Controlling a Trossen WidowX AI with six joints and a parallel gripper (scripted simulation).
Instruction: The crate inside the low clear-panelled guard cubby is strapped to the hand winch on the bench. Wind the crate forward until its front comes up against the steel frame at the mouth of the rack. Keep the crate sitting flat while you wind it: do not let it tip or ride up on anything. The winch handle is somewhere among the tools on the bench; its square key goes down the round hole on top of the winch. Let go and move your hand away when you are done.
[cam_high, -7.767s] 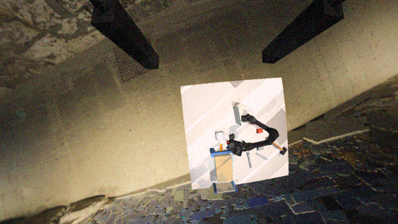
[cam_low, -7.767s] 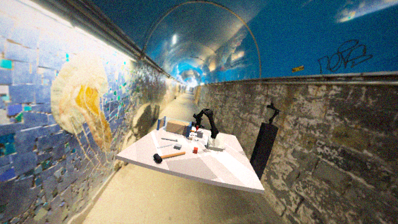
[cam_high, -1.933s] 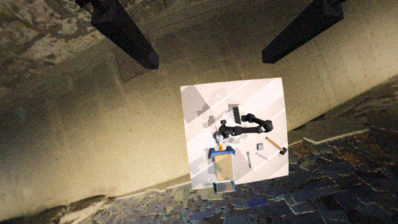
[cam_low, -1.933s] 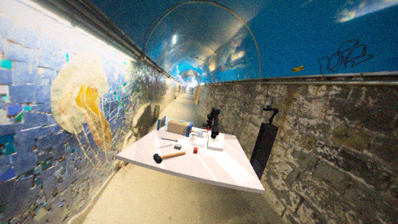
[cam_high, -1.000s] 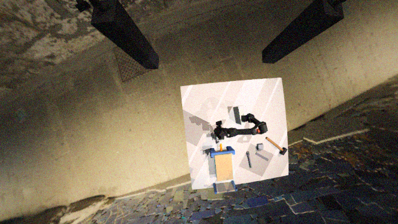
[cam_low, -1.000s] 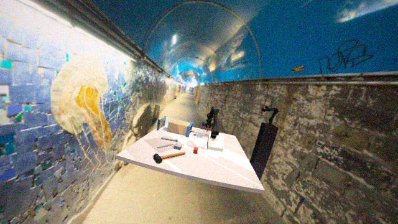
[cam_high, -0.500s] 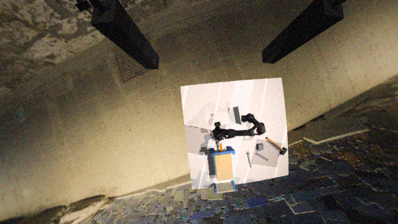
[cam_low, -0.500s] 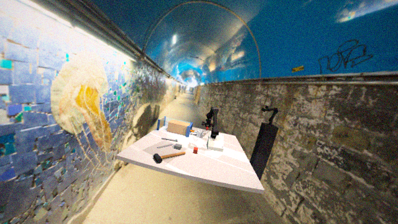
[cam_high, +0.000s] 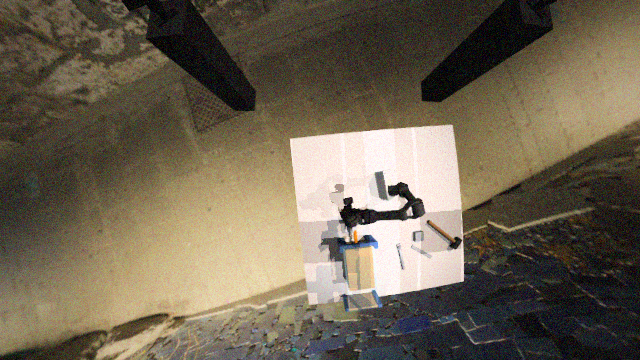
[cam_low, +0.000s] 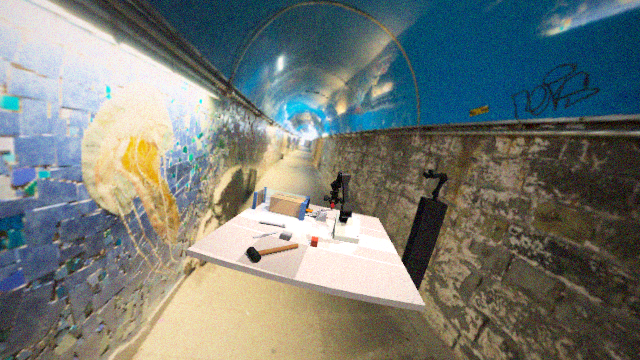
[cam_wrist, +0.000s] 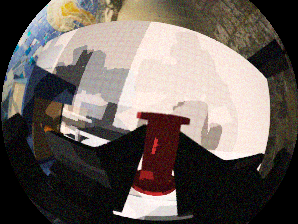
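Now: gripper tip 4 cm to the right of the winch handle, 3 cm above it and 2 cm short of it. Also, from my gripper tip: hand winch (10 cm below, 8 cm to the left, 5 cm ahead); then blue steel frame (23 cm ahead, 10 cm to the left, 2 cm below); then dark red knob (2 cm to the left).
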